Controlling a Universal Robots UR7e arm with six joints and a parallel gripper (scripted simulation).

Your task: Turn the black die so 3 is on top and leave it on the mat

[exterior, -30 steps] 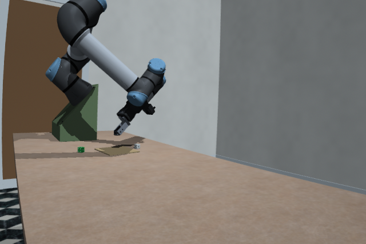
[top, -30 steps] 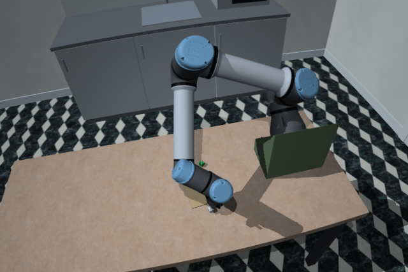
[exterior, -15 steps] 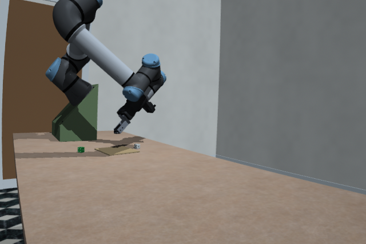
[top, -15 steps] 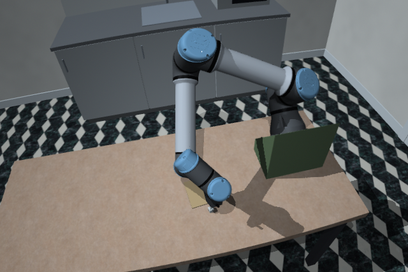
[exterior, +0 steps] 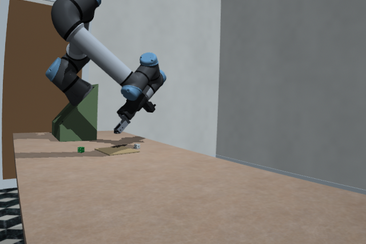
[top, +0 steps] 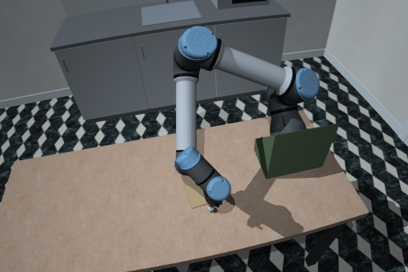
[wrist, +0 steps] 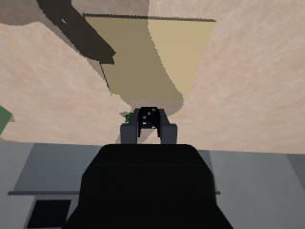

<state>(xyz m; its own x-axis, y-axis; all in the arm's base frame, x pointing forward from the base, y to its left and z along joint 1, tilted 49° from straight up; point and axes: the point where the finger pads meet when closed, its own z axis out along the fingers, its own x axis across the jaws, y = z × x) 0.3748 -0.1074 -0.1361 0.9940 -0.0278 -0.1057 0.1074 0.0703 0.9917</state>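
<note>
The black die lies 10 mm to the right of my hand and 10 mm below it. The rest, counted from my hand: green die (150 mm to the right, 90 mm below, 30 mm behind); tan mat (90 mm below, 10 mm to the right); white die (90 mm to the left, 90 mm below, 10 mm behind).
</note>
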